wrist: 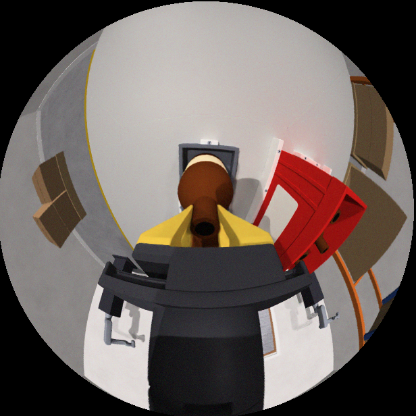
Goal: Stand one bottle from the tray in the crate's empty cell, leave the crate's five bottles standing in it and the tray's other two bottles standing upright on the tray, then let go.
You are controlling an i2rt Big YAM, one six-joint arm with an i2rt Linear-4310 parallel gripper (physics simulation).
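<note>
My gripper (204,209) is shut on the neck of a brown bottle (205,182), with one yellow fingertip on each side of it. The bottle is upright, with its dark mouth towards the camera and a cream band at its far side. It stands at or over the far end of the grey tray (209,147); I cannot tell whether its base touches. The tray's other bottles are hidden behind this bottle and the gripper. The red crate (299,170) is at the right, with a few brown bottle necks (321,244) showing inside. Its empty cell cannot be made out.
A white strip (269,180) runs along the crate's near left side. Cardboard boxes (60,200) are at the far left, and more boxes (371,130) are at the right beyond the crate. An orange rack frame (356,300) is at the lower right.
</note>
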